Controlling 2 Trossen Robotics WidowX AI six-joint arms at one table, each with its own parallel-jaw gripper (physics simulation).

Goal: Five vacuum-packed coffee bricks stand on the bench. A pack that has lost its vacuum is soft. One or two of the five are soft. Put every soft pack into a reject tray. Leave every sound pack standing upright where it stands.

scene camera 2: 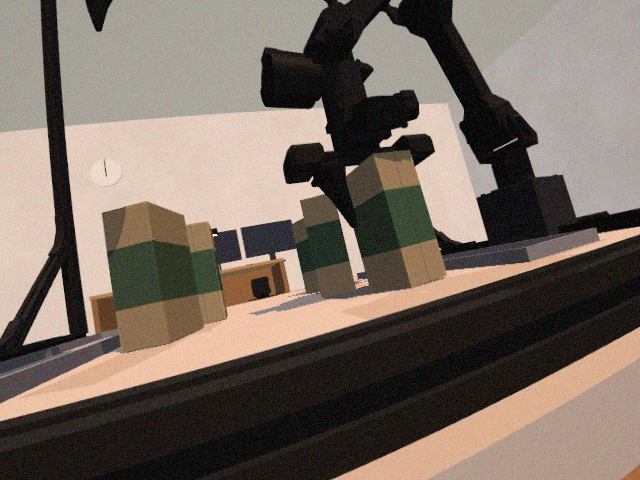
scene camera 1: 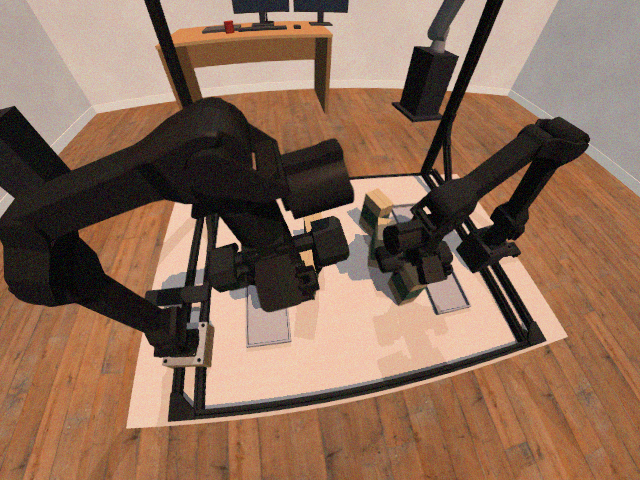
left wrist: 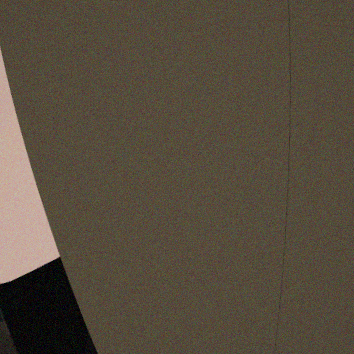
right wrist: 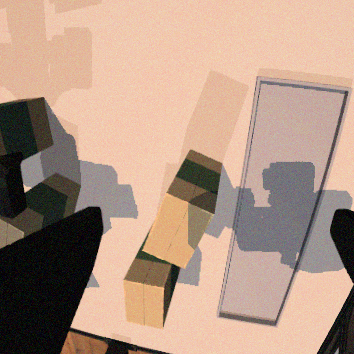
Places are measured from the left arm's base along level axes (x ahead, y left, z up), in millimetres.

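Where they show: left gripper, fingertip midpoint: (scene camera 2: 374, 223) (scene camera 1: 403, 272) (right wrist: 5, 152); right gripper, fingertip midpoint: (scene camera 2: 39, 35) (right wrist: 218, 219); left arm's base, link origin: (scene camera 2: 517, 186) (scene camera 1: 492, 239); right arm's base, link origin: (scene camera 1: 184, 343).
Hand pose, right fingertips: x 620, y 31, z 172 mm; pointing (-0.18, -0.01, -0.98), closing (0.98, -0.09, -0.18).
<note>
Each offset is from my right fingertips to the top centre of the thing. "spot": to the spot under its first point.
The front coffee pack {dx -301, dy -4, dz -133 mm} (scene camera 1: 404, 290) (scene camera 2: 398, 222) (left wrist: 175, 165) (right wrist: 20, 127) stands upright, green-banded. My left gripper (scene camera 2: 387, 211) is shut on its upper part; one finger shows against its side in scene camera 2, the other is hidden. The pack's top nearly fills the left wrist view. Two packs (scene camera 2: 152, 273) (scene camera 2: 207, 279) stand at the left of scene camera 2, and two more {dx -284, dy -136, dz -134 mm} (scene camera 2: 330, 253) {dx -319, dy -250, dz -134 mm} (scene camera 2: 303, 255) behind the held pack. My right gripper (right wrist: 218, 219) is open and empty, high above the bench. Softness cannot be told by sight from the other packs.
One shallow grey tray {dx +57, dy -178, dz -261 mm} (scene camera 1: 268, 344) (right wrist: 232, 215) lies below the right arm. Another tray {spot: dx -422, dy +102, dz -263 mm} (scene camera 1: 453, 311) (scene camera 2: 563, 242) lies beside the held pack. Two packs {dx -307, dy -247, dz -134 mm} (scene camera 1: 375, 206) {dx -273, dy -141, dz -134 mm} (scene camera 1: 378, 232) stand close behind the left gripper. Black frame rails (scene camera 1: 361, 379) border the bench.
</note>
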